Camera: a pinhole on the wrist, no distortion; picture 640 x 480 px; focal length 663.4 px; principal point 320.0 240.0 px. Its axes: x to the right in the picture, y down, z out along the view. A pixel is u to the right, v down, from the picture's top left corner.
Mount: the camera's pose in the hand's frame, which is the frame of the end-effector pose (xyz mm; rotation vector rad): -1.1 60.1 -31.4 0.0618 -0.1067 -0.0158
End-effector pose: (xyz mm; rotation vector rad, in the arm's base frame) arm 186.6 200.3 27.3 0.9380 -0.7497 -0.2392
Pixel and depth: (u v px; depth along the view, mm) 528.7 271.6 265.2
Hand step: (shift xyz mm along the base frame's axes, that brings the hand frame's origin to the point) -130.8 -149.1 157.6
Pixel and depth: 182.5 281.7 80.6
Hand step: -58.5 18.3 53.1
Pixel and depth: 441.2 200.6 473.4
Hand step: -276.4 -301.8 180.1
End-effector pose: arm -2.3 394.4 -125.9 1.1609 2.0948 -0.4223
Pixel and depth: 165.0 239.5 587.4
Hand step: 317.0 -416.0 -235.9
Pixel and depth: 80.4 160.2 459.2
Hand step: 228.2 -373.9 -132.9
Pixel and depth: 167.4 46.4 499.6
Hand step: 150.2 -420.5 -197.5
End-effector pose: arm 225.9 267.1 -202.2 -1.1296 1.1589 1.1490
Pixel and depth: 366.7 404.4 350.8
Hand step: -101.7 331.8 29.0
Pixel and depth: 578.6 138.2 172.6
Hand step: -8.8 149.3 -38.0
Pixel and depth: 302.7 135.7 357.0
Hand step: 37.9 312.3 71.4
